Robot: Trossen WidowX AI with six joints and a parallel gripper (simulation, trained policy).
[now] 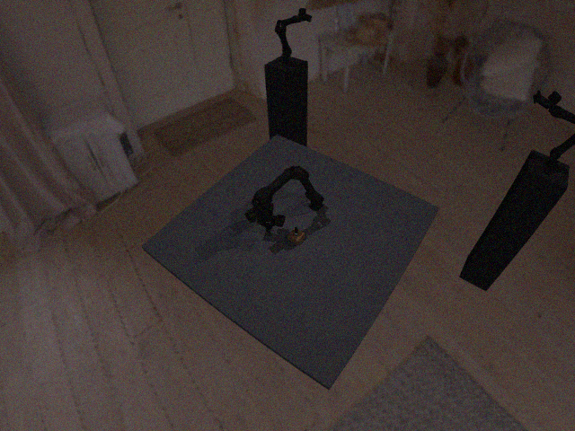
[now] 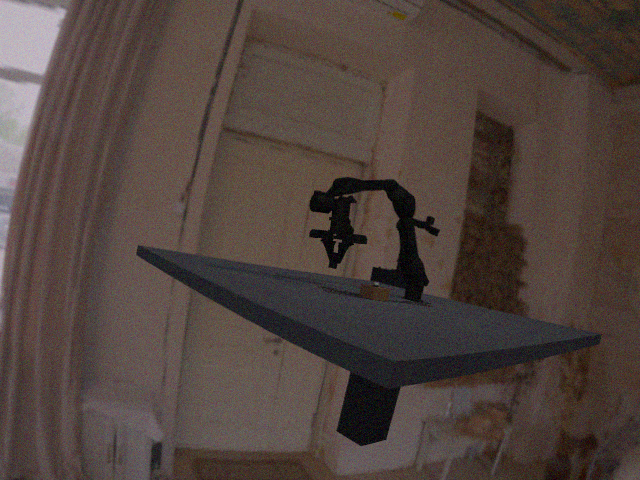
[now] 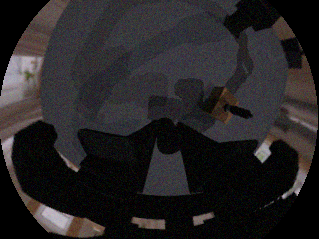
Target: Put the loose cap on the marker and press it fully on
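Right now my gripper tip is 80 mm past the marker, 130 mm to the right of it and 10 mm above it. The rest, counted from my gripper tip: tan holder block: 80 mm behind, 130 mm to the left, 70 mm below; then dark cap: 10 mm ahead, 10 mm above.
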